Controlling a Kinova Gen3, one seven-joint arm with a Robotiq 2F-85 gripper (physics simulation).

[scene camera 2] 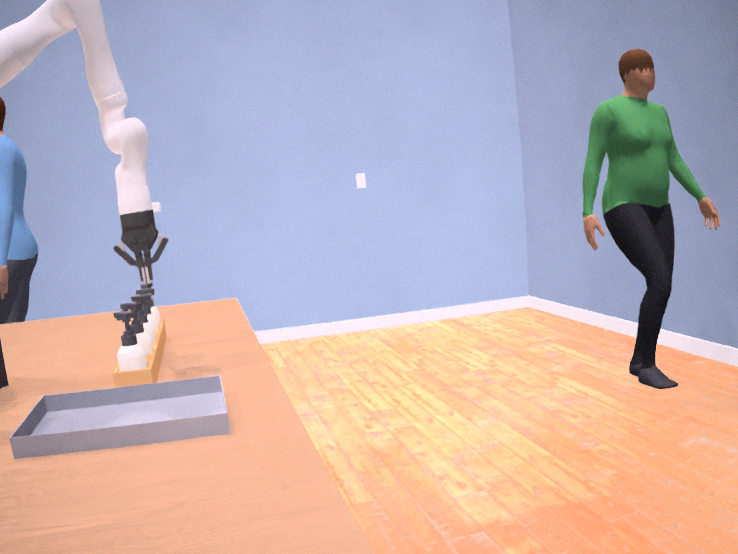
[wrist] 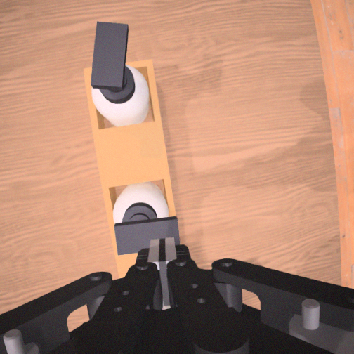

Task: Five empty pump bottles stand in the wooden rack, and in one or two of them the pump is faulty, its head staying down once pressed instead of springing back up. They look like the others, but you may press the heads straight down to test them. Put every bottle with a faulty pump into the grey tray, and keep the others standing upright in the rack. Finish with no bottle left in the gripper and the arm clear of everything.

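Places are measured from the arm's base along level axes (x ahead, y left, z up), in metres.
Pixels of known places: gripper, fingertip midpoint: (scene camera 2: 147,283).
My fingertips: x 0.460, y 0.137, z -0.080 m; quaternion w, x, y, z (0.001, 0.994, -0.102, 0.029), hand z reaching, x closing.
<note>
Ahead of a thing's pixels: the offset from my fingertips to its top centre. Level surfaces: height alone.
White pump bottles @(dz -0.013, dx -0.063, dy -0.314 m) (scene camera 2: 131,357) with black heads stand upright in a row in the wooden rack @(dz -0.108, dx -0.030, dy -0.099 m) (scene camera 2: 135,376) (wrist: 132,155); in the scene view they overlap, so the back ones are partly hidden. The wrist view shows the bottle at the rack's far end (wrist: 135,107), its head turned lengthwise, and a second bottle (wrist: 142,194), its head (wrist: 135,237) lying across the rack. My gripper (scene camera 2: 146,280) (wrist: 163,253) is shut and empty, pointing down with its fingertips over that second head's edge. Whether they touch it I cannot tell. The grey tray @(dz -0.123, dx -0.087, dy -0.485 m) (scene camera 2: 119,438) holds no bottle.
The tray stands in front of the rack's near end on the wooden table @(dz -0.153 m) (scene camera 2: 178,500) (wrist: 255,150). The table's right edge borders the floor. A person in green (scene camera 2: 637,155) stands at the right, and a person in blue (scene camera 2: 16,208) is partly in view behind the table at the left.
</note>
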